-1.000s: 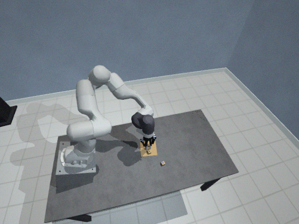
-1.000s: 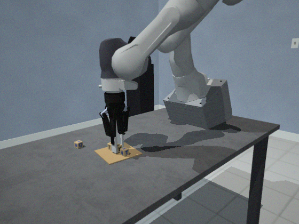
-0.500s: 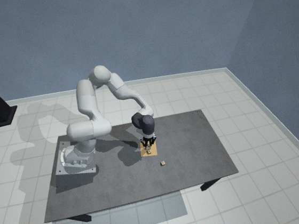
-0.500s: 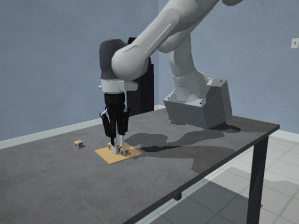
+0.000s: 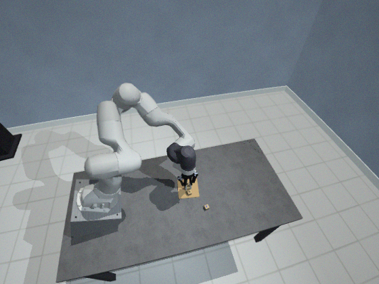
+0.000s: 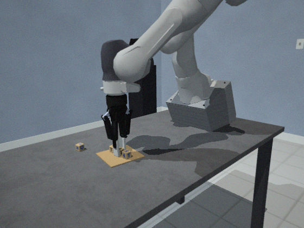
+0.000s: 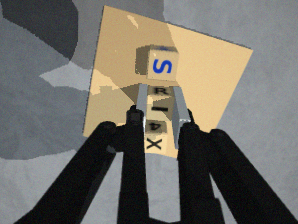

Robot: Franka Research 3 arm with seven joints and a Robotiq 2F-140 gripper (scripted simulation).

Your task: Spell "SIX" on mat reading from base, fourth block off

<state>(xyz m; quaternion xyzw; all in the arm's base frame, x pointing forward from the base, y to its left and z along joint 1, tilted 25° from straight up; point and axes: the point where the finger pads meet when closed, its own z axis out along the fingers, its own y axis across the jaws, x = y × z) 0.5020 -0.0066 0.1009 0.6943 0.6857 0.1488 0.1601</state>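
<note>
The tan mat is 40 mm below my hand.
</note>
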